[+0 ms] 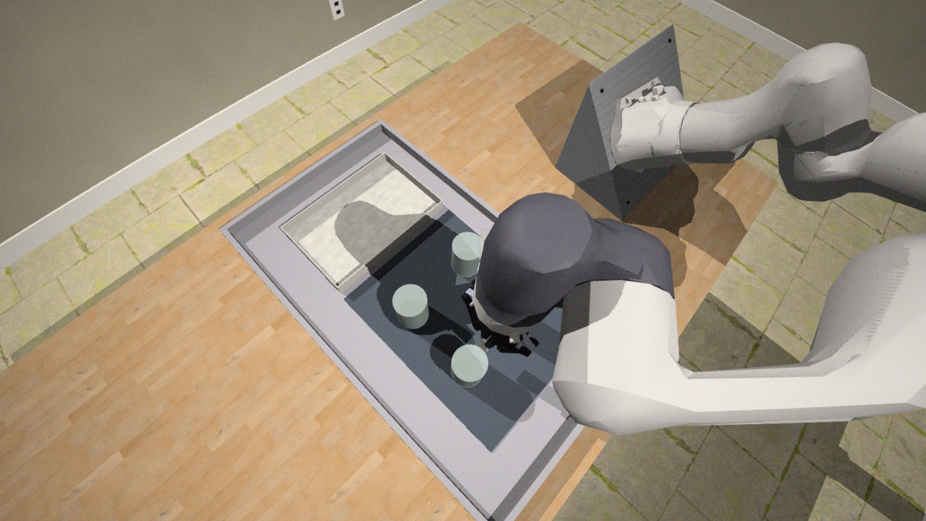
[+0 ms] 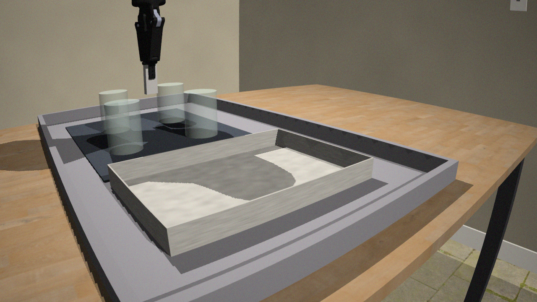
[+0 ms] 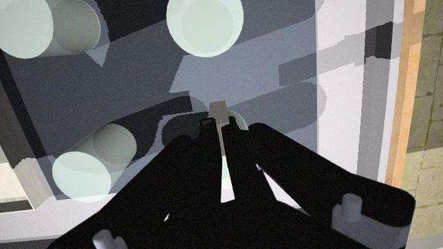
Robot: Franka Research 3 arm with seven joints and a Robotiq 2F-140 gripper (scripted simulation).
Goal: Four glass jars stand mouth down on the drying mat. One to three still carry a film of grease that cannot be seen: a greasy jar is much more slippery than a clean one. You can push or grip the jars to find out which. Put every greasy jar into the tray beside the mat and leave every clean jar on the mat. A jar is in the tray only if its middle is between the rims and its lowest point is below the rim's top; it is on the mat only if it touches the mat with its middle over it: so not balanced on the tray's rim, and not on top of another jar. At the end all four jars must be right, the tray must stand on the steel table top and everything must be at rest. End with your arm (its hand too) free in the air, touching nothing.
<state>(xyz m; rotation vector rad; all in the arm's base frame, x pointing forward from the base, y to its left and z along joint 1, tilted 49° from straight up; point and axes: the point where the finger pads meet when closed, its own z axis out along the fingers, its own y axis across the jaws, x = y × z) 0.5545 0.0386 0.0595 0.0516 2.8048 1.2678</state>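
Now: hand 180 mm to the left of the steel table top, 110 mm above it and 20 mm past it. Also, from my hand: dark drying mat (100 mm below, 70 mm to the right, 30 mm behind); tray (390 mm to the right, 100 mm below, 40 mm behind).
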